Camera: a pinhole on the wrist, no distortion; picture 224 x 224 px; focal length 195.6 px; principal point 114.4 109.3 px. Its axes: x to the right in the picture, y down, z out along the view. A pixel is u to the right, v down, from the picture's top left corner.
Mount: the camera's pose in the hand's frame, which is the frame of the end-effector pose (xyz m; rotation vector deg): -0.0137 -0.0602 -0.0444 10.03 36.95 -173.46
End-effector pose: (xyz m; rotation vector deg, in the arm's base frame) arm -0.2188 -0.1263 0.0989 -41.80 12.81 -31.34
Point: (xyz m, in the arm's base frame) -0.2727 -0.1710 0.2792
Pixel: 108 167
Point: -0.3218 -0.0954 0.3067
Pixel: 181 126
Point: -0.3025 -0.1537 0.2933
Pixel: 145 167
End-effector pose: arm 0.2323 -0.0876 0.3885 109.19 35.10 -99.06
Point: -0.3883 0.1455 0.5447
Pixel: 172 213
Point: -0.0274 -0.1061 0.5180
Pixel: 195 84
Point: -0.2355 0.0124 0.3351
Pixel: 89 174
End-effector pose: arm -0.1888 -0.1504 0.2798 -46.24 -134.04 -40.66
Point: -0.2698 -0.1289 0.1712
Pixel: 83 39
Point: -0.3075 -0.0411 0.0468
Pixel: 101 32
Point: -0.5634 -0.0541 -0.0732
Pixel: 69 118
